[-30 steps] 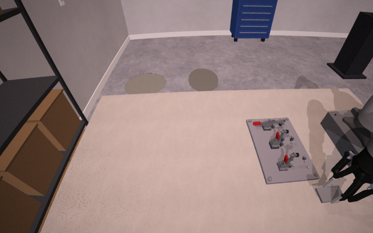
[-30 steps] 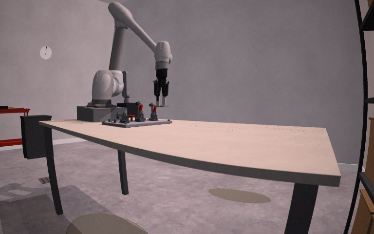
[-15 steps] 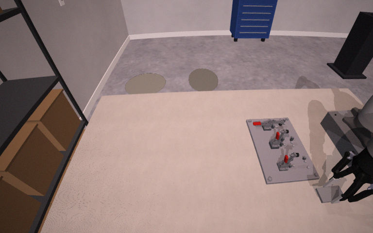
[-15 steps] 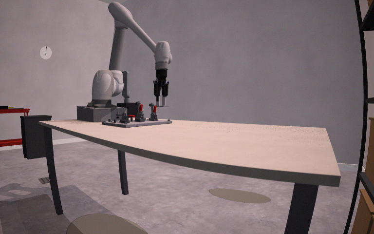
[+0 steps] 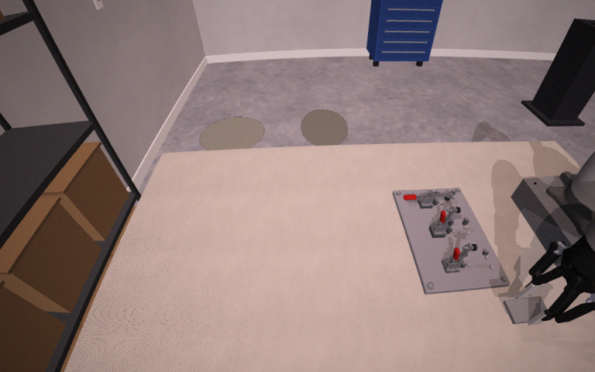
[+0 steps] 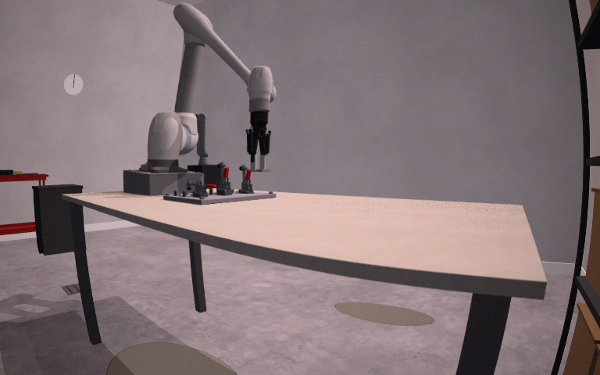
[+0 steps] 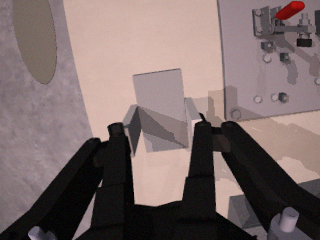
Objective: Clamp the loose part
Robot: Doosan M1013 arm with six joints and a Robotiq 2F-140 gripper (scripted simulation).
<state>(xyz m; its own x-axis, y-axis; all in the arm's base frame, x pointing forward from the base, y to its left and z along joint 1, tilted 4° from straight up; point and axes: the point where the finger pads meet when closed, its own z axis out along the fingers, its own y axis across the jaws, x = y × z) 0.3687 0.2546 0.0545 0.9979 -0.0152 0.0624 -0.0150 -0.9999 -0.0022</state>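
Right now the grey fixture plate is 6 cm ahead of my hand, 27 cm to the right of it and 12 cm below it. Also, from my hand: loose part (3 cm below); then toggle clamp (8 cm ahead, 38 cm to the right, 8 cm below).
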